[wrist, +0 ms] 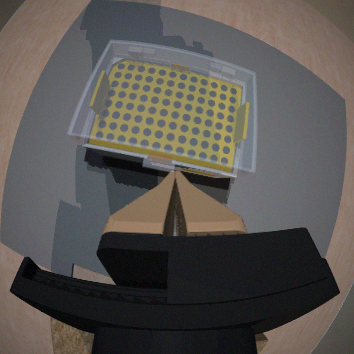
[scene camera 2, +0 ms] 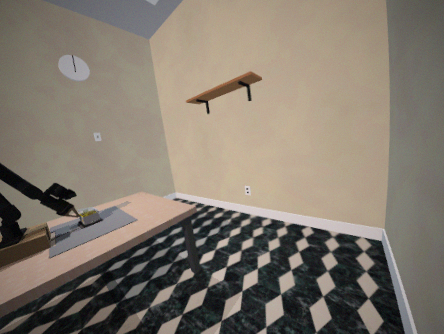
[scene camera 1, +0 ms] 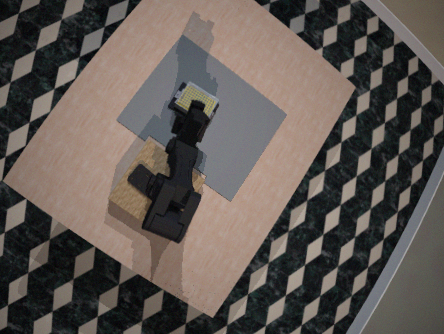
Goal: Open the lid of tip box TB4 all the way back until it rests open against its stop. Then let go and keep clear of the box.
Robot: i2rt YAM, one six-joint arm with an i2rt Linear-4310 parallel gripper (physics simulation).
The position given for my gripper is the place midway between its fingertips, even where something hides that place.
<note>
My gripper (wrist: 174, 177) is shut and touches a clear lid (wrist: 170, 104). Further things: a grey mat (scene camera 1: 245, 121).
</note>
